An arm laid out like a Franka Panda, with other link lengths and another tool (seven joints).
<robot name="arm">
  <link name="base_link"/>
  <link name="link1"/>
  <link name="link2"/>
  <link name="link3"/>
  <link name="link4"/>
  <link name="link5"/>
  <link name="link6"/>
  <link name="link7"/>
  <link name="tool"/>
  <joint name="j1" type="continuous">
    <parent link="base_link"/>
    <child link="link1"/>
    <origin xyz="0 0 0.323" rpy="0 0 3.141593"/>
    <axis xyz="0 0 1"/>
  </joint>
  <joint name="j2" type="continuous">
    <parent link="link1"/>
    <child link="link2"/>
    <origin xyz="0 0 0" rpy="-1.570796 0 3.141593"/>
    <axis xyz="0 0 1"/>
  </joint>
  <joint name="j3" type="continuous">
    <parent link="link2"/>
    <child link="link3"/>
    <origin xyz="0 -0.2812 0" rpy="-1.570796 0 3.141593"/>
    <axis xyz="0 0 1"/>
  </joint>
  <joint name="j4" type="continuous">
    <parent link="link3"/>
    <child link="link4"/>
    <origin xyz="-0.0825 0 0" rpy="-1.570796 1.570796 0"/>
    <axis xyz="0 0 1"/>
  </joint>
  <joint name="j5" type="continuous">
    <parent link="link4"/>
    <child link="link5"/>
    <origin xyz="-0.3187 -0.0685 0" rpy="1.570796 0 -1.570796"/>
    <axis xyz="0 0 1"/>
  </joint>
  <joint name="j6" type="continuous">
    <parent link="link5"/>
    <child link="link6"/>
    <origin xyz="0 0 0" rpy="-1.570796 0 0"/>
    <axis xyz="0 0 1"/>
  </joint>
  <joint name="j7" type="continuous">
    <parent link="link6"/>
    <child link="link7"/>
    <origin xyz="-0.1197 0 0" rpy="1.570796 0 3.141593"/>
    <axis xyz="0 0 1"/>
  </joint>
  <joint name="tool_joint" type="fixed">
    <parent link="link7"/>
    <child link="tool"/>
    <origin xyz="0.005 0.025 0.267" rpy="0 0.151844 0.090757"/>
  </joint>
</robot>
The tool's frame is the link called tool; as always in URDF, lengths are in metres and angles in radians. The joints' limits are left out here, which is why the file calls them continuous.
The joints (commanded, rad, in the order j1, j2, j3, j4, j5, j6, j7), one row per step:
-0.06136 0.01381 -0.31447 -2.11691 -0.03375 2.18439 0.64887
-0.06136 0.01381 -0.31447 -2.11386 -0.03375 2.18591 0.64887
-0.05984 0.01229 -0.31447 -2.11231 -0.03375 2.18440 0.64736
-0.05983 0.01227 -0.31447 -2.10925 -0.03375 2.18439 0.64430
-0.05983 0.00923 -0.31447 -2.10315 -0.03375 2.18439 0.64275
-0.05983 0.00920 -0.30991 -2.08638 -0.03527 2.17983 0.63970
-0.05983 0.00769 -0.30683 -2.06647 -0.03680 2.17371 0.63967
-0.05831 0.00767 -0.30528 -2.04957 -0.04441 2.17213 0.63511
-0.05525 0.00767 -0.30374 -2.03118 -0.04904 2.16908 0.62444
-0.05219 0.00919 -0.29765 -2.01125 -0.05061 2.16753 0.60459
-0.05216 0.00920 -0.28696 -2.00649 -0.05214 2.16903 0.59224
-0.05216 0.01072 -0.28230 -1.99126 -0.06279 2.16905 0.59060
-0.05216 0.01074 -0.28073 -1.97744 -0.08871 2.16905 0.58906
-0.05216 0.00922 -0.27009 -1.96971 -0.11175 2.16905 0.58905
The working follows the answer.
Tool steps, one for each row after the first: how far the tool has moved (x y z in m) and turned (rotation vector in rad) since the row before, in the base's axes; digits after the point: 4 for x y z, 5 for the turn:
0.0014 -0.0005 0.0015 -0.00165 -0.00426 0.00006
0.0007 0.0006 0.0012 -0.00020 -0.00147 0.00298
0.0011 -0.0005 0.0013 -0.00126 -0.00270 0.00307
0.0024 -0.0008 0.0041 -0.00249 -0.00863 0.00157
0.0055 0.0001 0.0068 -0.00588 -0.01073 0.00827
0.0058 -0.0007 0.0088 -0.00638 -0.01386 0.00370
0.0055 -0.0017 0.0076 -0.01214 -0.01159 0.01119
0.0061 -0.0005 0.0081 -0.01039 -0.01200 0.01721
0.0080 0.0019 0.0083 -0.00989 -0.01345 0.02946
0.0043 0.0044 0.0025 -0.00484 -0.00428 0.02366
0.0051 -0.0008 0.0067 -0.01423 -0.00951 0.01083
0.0035 -0.0046 0.0074 -0.02704 -0.00509 0.01378
0.0038 0.0013 0.0053 -0.02244 -0.00203 0.01990

Tool pose at each row, in the base's axes (x y z in m, rotation vector in rad; rounded; the steps above come from the unrounded poses):
0.4696 -0.2160 0.2322 2.58252 -1.57901 0.28691
0.4710 -0.2165 0.2337 2.58246 -1.57940 0.29379
0.4716 -0.2159 0.2349 2.58528 -1.57605 0.29615
0.4727 -0.2164 0.2363 2.58769 -1.57239 0.30092
0.4751 -0.2172 0.2404 2.58938 -1.57182 0.31440
0.4806 -0.2171 0.2472 2.59479 -1.56159 0.33365
0.4864 -0.2178 0.2561 2.59647 -1.55766 0.35708
0.4919 -0.2195 0.2637 2.59967 -1.54025 0.38201
0.4979 -0.2201 0.2718 2.60919 -1.51637 0.40676
0.5059 -0.2182 0.2801 2.62943 -1.47768 0.43420
0.5102 -0.2138 0.2826 2.64647 -1.44627 0.44524
0.5153 -0.2146 0.2893 2.64600 -1.42665 0.46798
0.5188 -0.2192 0.2967 2.63708 -1.39426 0.49214
0.5226 -0.2179 0.3020 2.63595 -1.35624 0.50982

